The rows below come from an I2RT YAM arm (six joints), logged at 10 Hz.
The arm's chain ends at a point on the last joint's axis. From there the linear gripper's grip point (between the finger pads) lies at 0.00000 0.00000 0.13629 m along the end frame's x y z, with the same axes.
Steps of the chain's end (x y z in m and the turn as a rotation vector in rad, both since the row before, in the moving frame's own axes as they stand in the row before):
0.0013, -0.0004, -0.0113, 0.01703, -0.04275, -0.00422
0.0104, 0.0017, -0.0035, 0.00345, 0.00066, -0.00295
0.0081, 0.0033, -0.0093, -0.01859, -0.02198, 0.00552
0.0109, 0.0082, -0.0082, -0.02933, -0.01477, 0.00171
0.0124, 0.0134, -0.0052, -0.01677, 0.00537, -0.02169
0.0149, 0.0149, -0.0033, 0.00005, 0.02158, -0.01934
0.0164, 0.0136, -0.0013, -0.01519, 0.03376, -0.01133
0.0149, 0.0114, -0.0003, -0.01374, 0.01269, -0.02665
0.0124, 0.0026, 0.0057, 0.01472, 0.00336, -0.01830
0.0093, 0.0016, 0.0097, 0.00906, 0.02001, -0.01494
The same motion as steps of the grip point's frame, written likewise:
-0.0045, -0.0027, -0.0114, 0.01703, -0.04275, -0.00422
0.0105, 0.0012, -0.0035, 0.00345, 0.00066, -0.00295
0.0051, 0.0058, -0.0094, -0.01859, -0.02198, 0.00552
0.0089, 0.0122, -0.0083, -0.02933, -0.01477, 0.00171
0.0132, 0.0157, -0.0052, -0.01677, 0.00537, -0.02169
0.0178, 0.0149, -0.0033, 0.00005, 0.02158, -0.01934
0.0210, 0.0156, -0.0014, -0.01519, 0.03376, -0.01133
0.0167, 0.0132, -0.0003, -0.01374, 0.01269, -0.02665
0.0128, 0.0006, 0.0057, 0.01472, 0.00336, -0.01830
0.0120, 0.0003, 0.0097, 0.00906, 0.02001, -0.01494

